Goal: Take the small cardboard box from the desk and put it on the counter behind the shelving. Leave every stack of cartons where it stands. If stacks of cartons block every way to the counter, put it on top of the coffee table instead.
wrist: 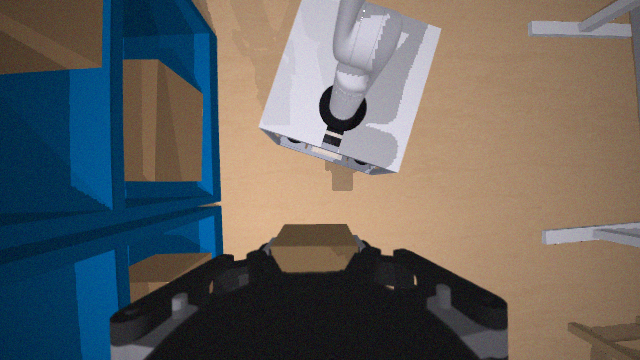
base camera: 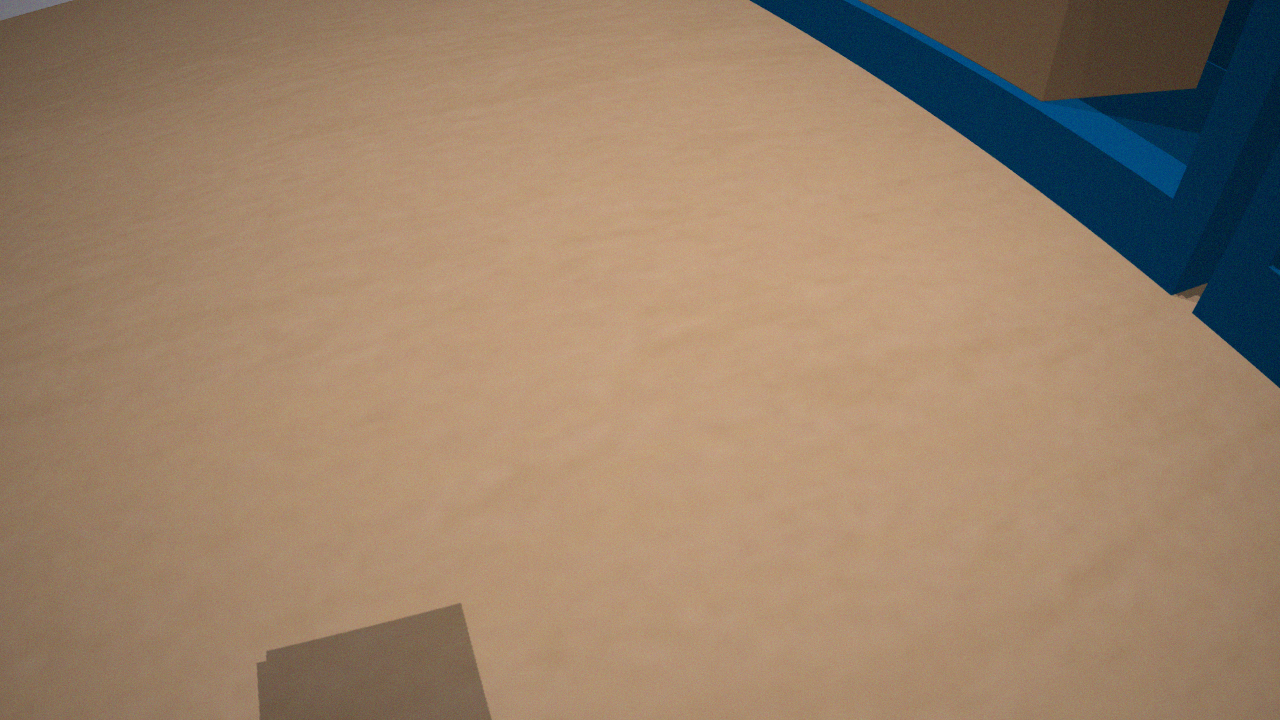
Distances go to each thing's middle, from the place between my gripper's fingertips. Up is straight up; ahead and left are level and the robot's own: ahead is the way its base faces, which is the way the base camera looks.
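Small cardboard box [wrist: 298,247]: my hand is 10 mm to the right of it, 30 mm short of it and 10 mm below it.
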